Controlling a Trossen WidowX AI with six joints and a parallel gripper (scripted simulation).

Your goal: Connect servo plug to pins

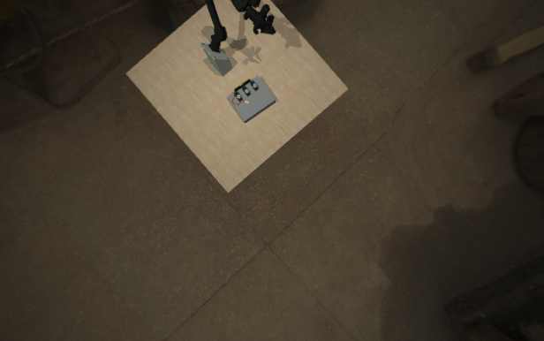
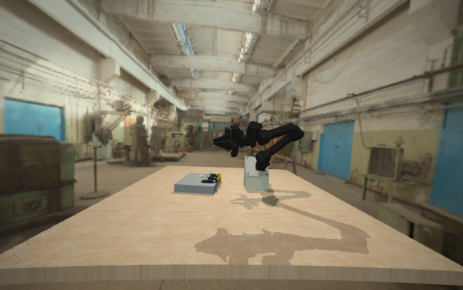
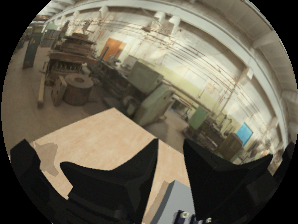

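Now: the yellow band 20 mm ahead of my gripper tip, 320 mm to the right of it and 240 mm below it. Round my gripper tip: grey printed holder 180 mm ahead, 310 mm to the right, 290 mm below.
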